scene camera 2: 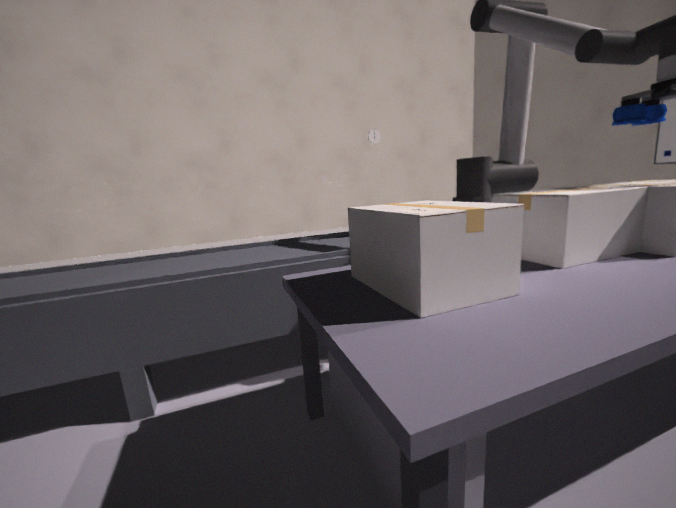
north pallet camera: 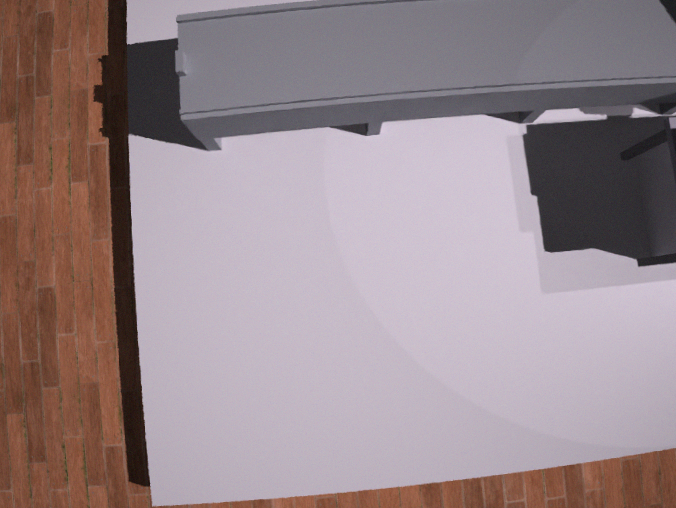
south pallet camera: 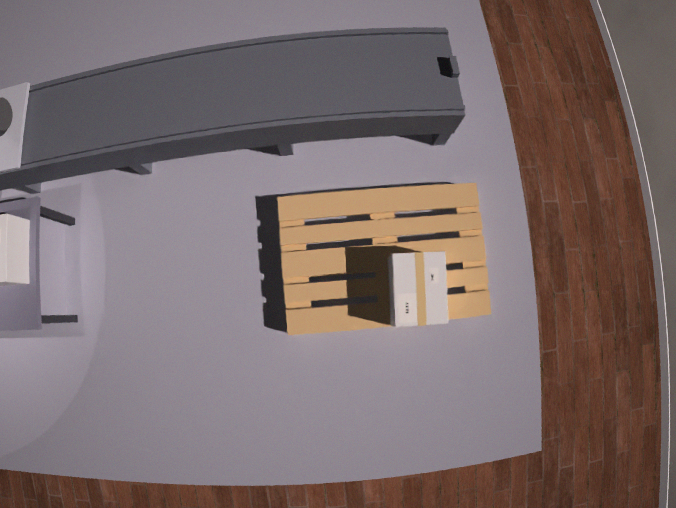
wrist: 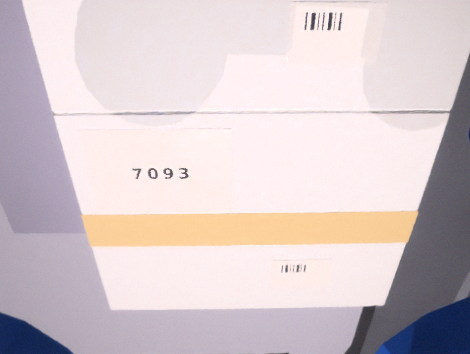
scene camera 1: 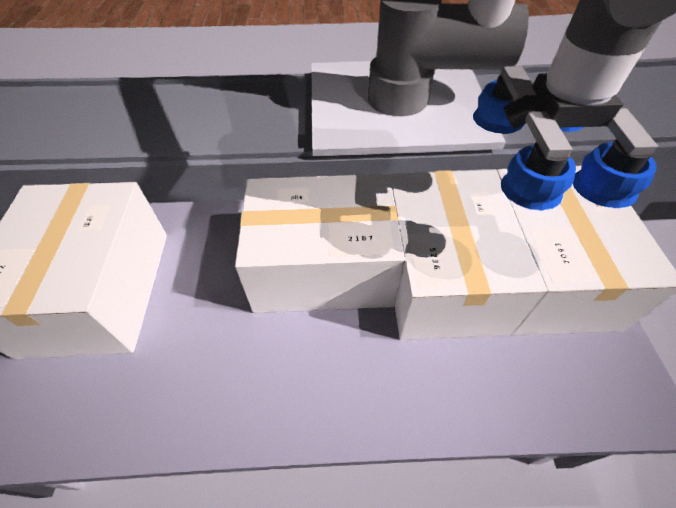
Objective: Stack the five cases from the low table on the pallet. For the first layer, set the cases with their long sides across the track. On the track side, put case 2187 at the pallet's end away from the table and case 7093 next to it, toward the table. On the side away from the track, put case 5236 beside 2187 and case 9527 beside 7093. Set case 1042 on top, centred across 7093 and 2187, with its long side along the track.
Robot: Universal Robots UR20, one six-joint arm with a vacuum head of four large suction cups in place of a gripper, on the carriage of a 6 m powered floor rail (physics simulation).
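Places are measured from the arm's base along level axes (x ahead, y left, z up), in millimetres.
Where they show: hand at its tool point: [scene camera 2: 672, 116] [wrist: 230, 266]; arm's base at its link origin: [scene camera 1: 398, 98].
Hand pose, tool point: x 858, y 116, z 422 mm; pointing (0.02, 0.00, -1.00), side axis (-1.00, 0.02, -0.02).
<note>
Each offset is from my tool point to the top centre of the thing. Level surfaces: height alone.
My suction gripper [scene camera 1: 562, 144] [scene camera 2: 639, 114] is open and empty, hanging above cases 5236 @[dx -24, dy -102, dz -238 mm] [scene camera 1: 505, 281] [wrist: 260, 80] and 7093 @[dx -24, dy +189, dz -238 mm] [scene camera 1: 633, 256] [wrist: 300, 165], which touch side by side on the low table @[dz -462 mm] [scene camera 1: 327, 393] [scene camera 2: 546, 327]. Case 2187 @[dx -72, dy -440, dz -238 mm] [scene camera 1: 306, 245] [scene camera 2: 606, 223] touches 5236, turned crosswise to it. Another case @[dx -23, dy -1069, dz -238 mm] [scene camera 1: 71, 273] [scene camera 2: 469, 262] stands apart at the other end; its number is cut off. One case [south pallet camera: 404, 278] sits on the pallet [south pallet camera: 327, 262], on the side away from the track, between the middle and the end away from the table, long side across the track. Its number is too small to read surely.
The floor rail [scene camera 1: 81, 120] [north pallet camera: 382, 60] [south pallet camera: 245, 81] runs behind the table and past the pallet. The arm's white carriage [scene camera 1: 349, 131] [south pallet camera: 13, 136] stands on it, beside the table.
</note>
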